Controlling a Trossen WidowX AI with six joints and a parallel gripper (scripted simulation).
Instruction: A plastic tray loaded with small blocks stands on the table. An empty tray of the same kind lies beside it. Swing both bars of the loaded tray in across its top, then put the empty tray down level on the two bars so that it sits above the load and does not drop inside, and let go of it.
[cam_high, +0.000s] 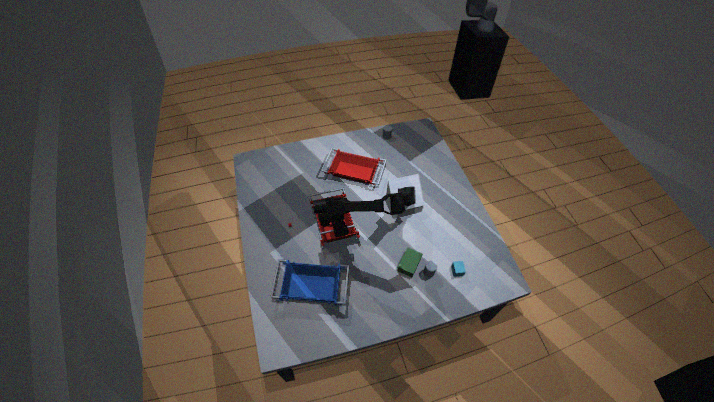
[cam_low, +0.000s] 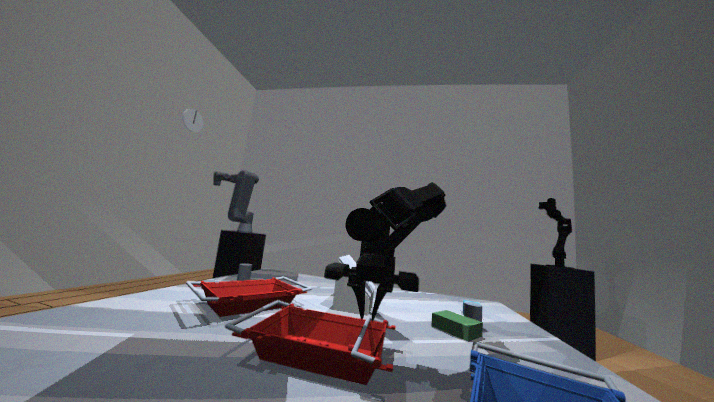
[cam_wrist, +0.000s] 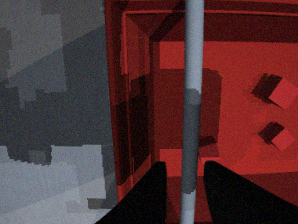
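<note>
My gripper tip is 410 mm to the left of the red tray, 170 mm past it and 40 mm above it. The rest, counted from my gripper tip: teal cube (530 mm behind, 310 mm to the left, 70 mm below); then green block (310 mm behind, 220 mm to the left, 70 mm below); then red bit (230 mm ahead, 120 mm to the right, 80 mm below).
</note>
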